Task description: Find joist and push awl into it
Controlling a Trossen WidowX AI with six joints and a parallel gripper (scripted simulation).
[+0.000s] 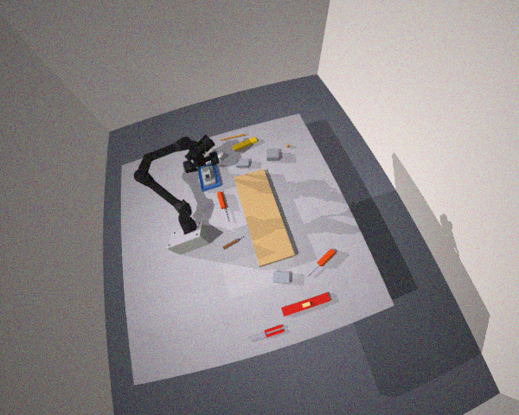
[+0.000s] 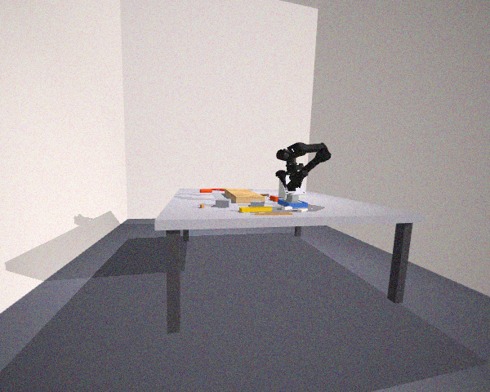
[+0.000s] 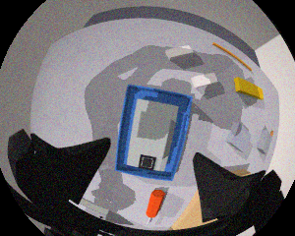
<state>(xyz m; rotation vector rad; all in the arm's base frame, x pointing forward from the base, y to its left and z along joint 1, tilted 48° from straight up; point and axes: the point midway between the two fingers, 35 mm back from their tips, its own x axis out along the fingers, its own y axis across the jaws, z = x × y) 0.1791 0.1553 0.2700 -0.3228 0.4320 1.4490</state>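
The green light lies 40 mm below my gripper tip, 30 mm to the right of it and 10 mm behind it. The rest, counted from my gripper tip: grey stud finder: 50 mm below, 20 mm to the right; yellow bar: 290 mm ahead, 130 mm to the left, 90 mm below; blue tray: 90 mm below.
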